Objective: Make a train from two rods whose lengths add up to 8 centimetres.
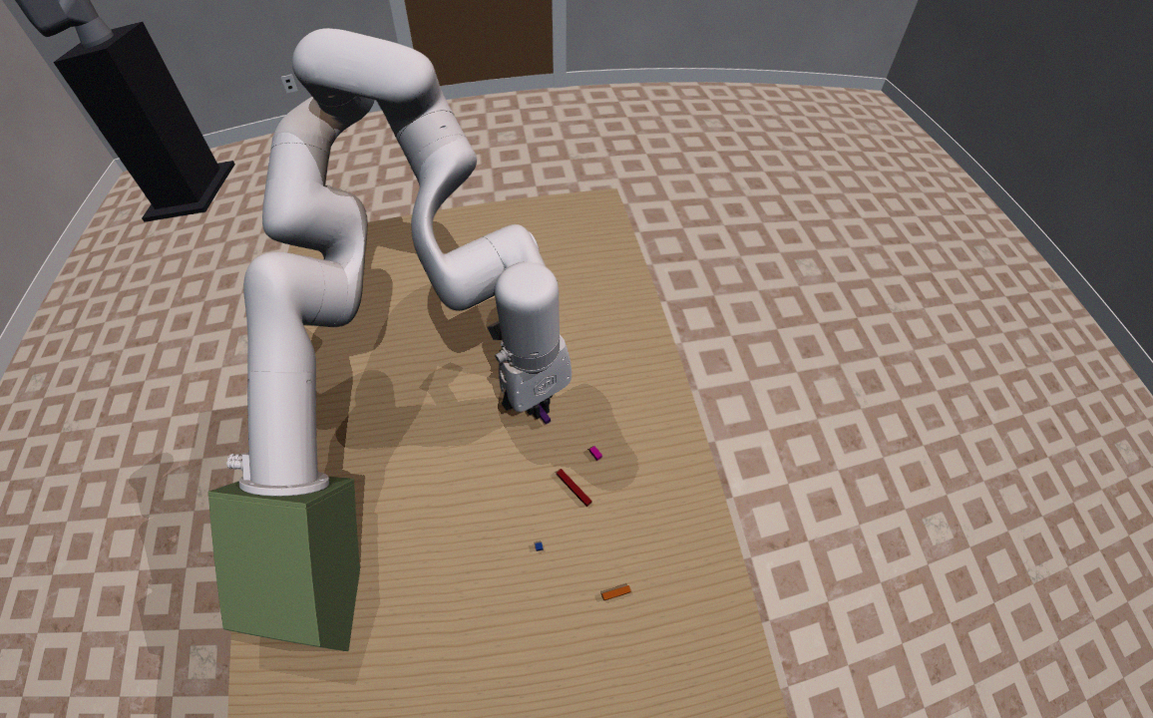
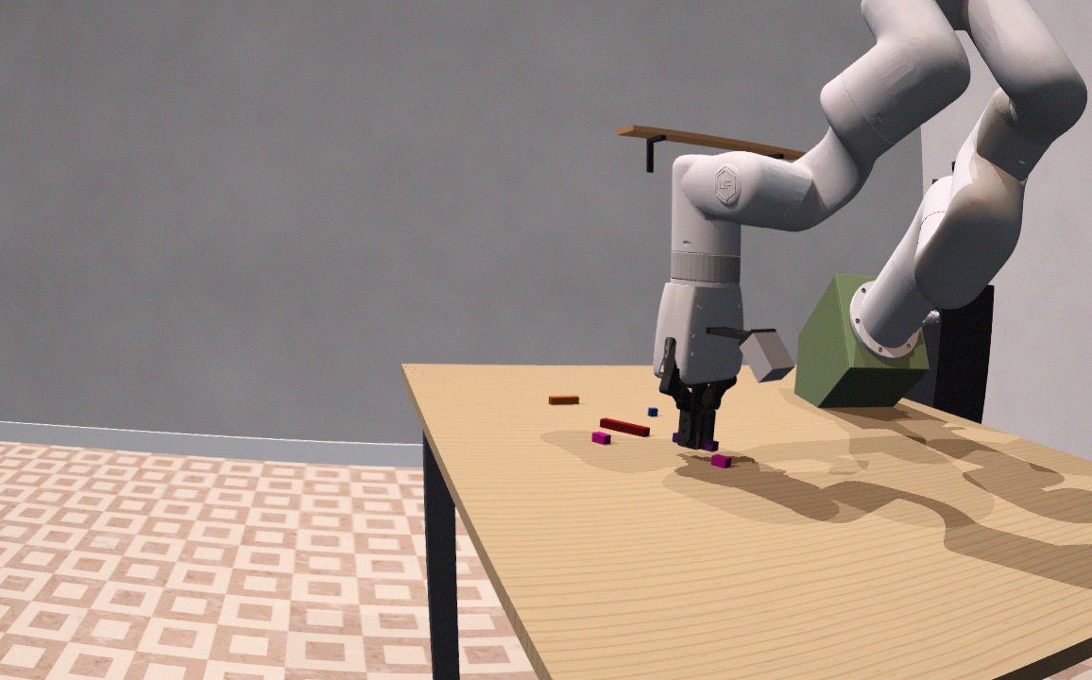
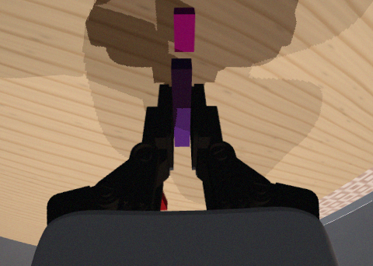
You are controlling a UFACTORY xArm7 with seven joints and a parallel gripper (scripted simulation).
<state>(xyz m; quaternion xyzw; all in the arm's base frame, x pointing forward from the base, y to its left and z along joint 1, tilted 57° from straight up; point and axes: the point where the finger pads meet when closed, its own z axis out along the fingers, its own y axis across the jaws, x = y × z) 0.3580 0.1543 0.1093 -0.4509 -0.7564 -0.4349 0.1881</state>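
My gripper is now 20 mm above the purple rod. The rest, counted from my hand: magenta rod (40 mm to the left, 30 mm below, 20 mm behind); small blue rod (230 mm to the right, 30 mm below, 10 mm behind); red rod (130 mm to the right, 50 mm ahead, 30 mm below).
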